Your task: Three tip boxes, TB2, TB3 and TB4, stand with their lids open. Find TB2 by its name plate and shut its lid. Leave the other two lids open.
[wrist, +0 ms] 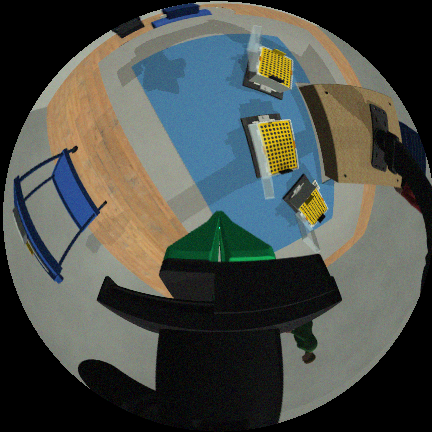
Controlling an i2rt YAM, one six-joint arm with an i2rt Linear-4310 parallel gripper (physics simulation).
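Where they show: gripper, between the fingertips: [218,216]; arm's base, origin of its link: [379,137].
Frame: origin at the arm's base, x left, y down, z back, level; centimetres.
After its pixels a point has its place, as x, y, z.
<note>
Three tip boxes with yellow, hole-dotted racks stand in a row on the blue mat [185,115] {-3.9, 19.3, -48.9}. The middle box, TB2 [280,146] {6.8, 13.5, -31.2}, has its clear lid [268,187] {11.5, 4.9, -39.1} open, standing up along its left side. The far box, TB3 [275,67] {-13.9, 13.6, -27.2}, has its clear lid [255,37] {-17.2, 4.9, -34.5} open on the left. The nearest box, TB4 [313,207] {25.6, 13.7, -19.5}, has its clear lid [310,240] {28.1, 4.8, -27.1} open, pointing toward the lower edge. The name plates are not readable at this angle. My green-fingered gripper [218,216] {9.1, -3.1, -47.6} is shut and empty, apart from the boxes, below and left of TB2 in the view.
A brown block [350,135] {2.5, 8.4, -8.4} with a black arm mount stands right of the boxes. A blue-framed rack [75,185] is at the left, beyond the wooden table edge [90,150]. A blue object [181,14] and a black one [128,27] lie at the far edge.
</note>
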